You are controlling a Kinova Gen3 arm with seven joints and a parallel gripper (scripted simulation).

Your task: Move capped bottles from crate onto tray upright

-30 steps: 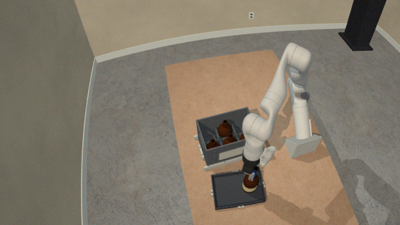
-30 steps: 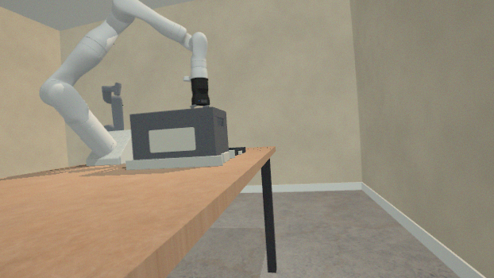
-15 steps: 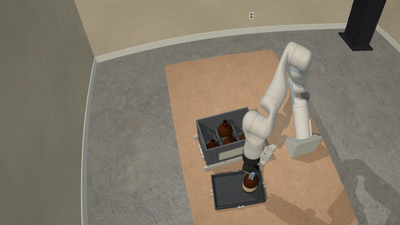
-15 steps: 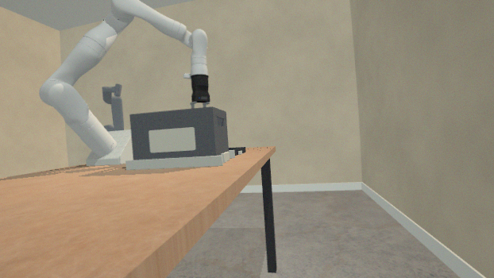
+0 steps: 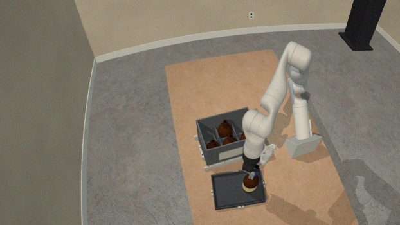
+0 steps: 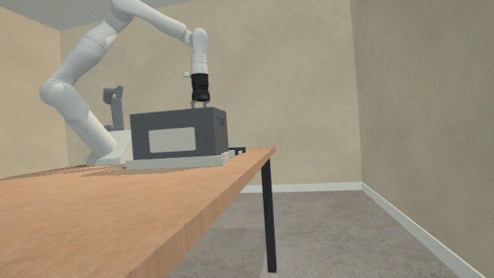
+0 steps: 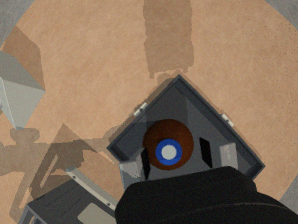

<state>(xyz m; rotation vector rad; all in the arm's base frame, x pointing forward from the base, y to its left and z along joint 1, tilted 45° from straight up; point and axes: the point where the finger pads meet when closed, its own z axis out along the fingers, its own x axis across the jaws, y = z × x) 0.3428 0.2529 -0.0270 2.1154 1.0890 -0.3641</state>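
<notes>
Now: hand 270 mm to the left of the crate, 120 mm above it and 60 mm short of it. From my hand the other things lie so: dark tray: 190 mm below, 50 mm ahead.
</notes>
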